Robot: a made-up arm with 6 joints.
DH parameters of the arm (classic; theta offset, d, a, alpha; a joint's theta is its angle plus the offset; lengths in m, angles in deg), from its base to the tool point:
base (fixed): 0 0 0 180
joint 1: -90 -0.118 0.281 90
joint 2: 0 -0.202 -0.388 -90
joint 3: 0 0.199 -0.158 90
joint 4: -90 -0.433 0.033 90
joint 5: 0 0.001 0.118 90
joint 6: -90 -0.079 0.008 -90
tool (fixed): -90 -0.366 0 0
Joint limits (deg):
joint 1: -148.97..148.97
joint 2: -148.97..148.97
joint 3: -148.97..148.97
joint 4: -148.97..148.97
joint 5: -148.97..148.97
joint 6: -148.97..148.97
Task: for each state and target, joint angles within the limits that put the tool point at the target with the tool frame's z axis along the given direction. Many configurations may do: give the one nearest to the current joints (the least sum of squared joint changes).
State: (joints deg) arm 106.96 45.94 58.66 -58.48 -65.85 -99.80
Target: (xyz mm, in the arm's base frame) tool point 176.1 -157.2 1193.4 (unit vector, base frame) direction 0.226 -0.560 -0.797
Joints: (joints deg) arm 76.99 84.34 39.53 -6.08 -29.16 -95.96
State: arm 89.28 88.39 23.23 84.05 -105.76 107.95
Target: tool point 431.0 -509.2 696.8 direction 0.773 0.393 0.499
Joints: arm 62.15 115.41 28.53 49.48 -113.36 63.84
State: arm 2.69 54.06 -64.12 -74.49 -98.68 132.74
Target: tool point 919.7 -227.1 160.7 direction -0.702 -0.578 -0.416
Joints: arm 35.08 18.60 -38.14 -74.50 -108.22 130.88
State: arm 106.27 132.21 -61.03 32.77 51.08 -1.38
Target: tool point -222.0 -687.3 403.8 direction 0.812 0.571 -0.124
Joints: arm 109.91 123.54 -59.51 65.60 37.85 14.41
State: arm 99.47 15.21 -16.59 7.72 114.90 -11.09
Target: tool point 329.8 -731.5 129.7 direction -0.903 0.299 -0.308
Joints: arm 81.87 38.12 -40.57 -1.65 140.36 6.38
